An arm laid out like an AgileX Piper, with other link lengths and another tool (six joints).
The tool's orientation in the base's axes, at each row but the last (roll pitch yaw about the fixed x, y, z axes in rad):
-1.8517, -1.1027, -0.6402
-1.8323, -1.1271, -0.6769
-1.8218, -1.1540, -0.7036
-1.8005, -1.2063, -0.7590
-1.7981, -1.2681, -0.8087
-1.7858, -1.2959, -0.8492
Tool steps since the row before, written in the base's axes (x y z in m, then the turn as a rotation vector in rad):
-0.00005, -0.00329, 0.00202, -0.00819, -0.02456, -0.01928
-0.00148, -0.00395, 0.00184, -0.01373, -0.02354, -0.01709
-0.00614, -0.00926, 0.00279, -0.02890, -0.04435, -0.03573
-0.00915, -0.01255, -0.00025, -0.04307, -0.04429, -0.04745
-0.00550, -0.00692, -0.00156, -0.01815, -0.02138, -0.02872
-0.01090, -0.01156, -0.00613, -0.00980, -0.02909, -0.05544
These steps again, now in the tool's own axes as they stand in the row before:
0.00267, 0.00151, -0.00234, -0.01355, 0.02212, -0.01921
0.00223, 0.00142, -0.00377, -0.01370, 0.01758, -0.02319
0.00308, 0.00281, -0.01067, -0.02998, 0.03295, -0.04576
0.00048, 0.00541, -0.01455, -0.04461, 0.02984, -0.05646
-0.00113, 0.00355, -0.00817, -0.02654, 0.01736, -0.02461
-0.00550, 0.00639, -0.01480, -0.04919, 0.03482, -0.01960

